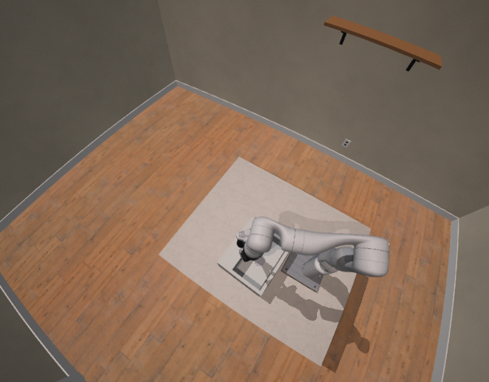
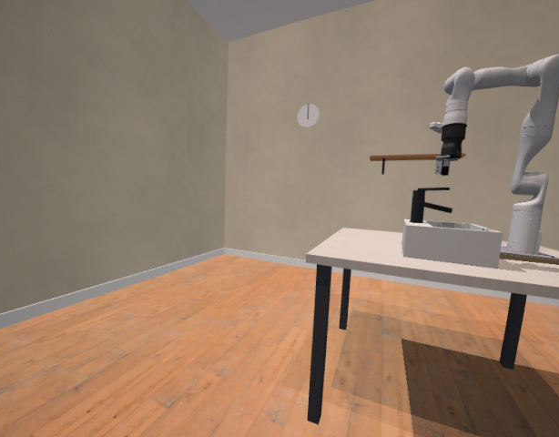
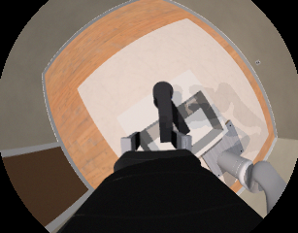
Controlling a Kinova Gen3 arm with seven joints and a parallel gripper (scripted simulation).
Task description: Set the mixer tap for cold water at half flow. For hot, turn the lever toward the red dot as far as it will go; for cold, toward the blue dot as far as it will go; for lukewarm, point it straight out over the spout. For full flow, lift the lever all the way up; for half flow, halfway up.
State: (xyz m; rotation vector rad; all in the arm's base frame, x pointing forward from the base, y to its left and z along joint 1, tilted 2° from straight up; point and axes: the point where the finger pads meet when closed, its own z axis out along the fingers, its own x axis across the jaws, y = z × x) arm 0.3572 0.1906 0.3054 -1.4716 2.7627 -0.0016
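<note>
My gripper is now 7 cm above the lever, 4 cm to the left of it and 2 cm short of it. Round my hand: white sink basin: 31 cm below, 6 cm to the right, 5 cm behind.
</note>
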